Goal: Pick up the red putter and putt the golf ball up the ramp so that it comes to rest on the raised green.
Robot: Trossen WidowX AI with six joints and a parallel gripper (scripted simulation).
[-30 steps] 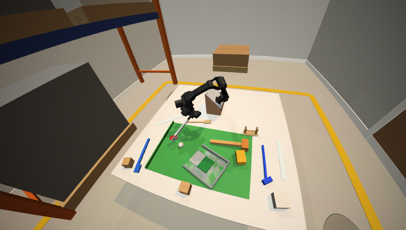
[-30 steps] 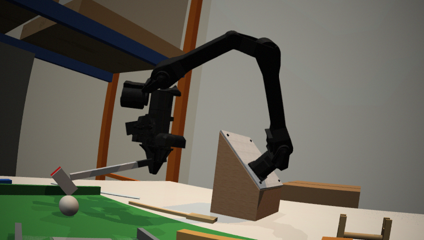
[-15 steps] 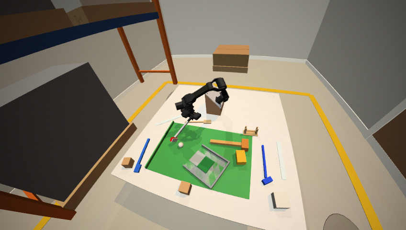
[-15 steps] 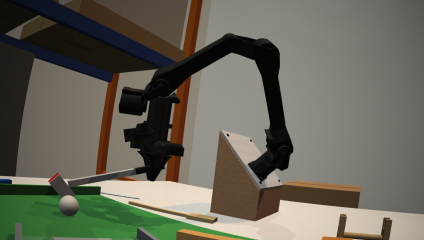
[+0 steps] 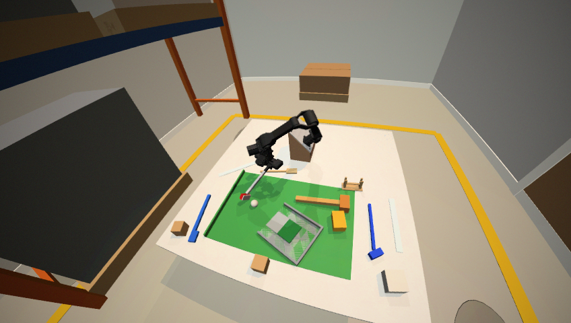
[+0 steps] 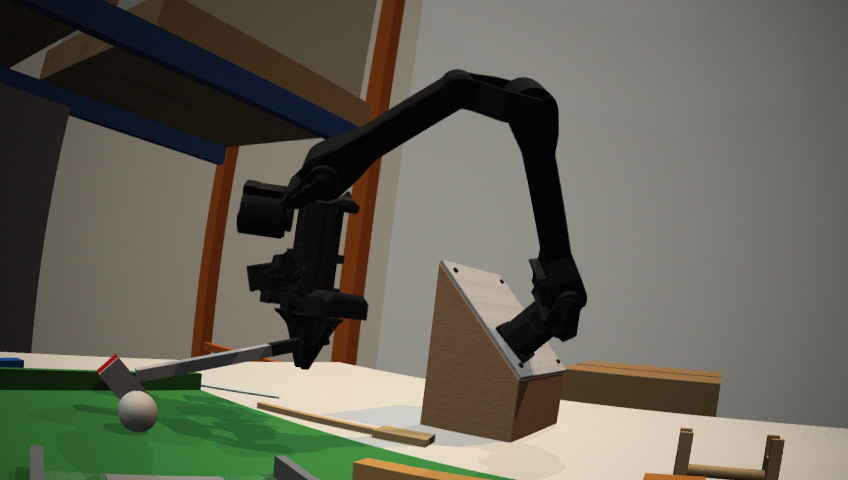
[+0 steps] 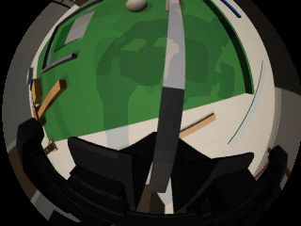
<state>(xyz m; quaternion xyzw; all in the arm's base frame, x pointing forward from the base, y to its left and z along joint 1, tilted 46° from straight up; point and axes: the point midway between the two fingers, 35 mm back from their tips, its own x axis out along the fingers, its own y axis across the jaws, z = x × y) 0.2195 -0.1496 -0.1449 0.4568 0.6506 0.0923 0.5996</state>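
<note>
Right now my gripper tip is 100 mm short of the red putter and 50 mm to the left of it. Also, from my gripper tip: white golf ball: 220 mm ahead, 50 mm to the right, 50 mm below; then raised platform: 350 mm ahead, 190 mm to the left, 70 mm below; then wooden rack: 500 mm to the left, 40 mm below, 40 mm ahead.
</note>
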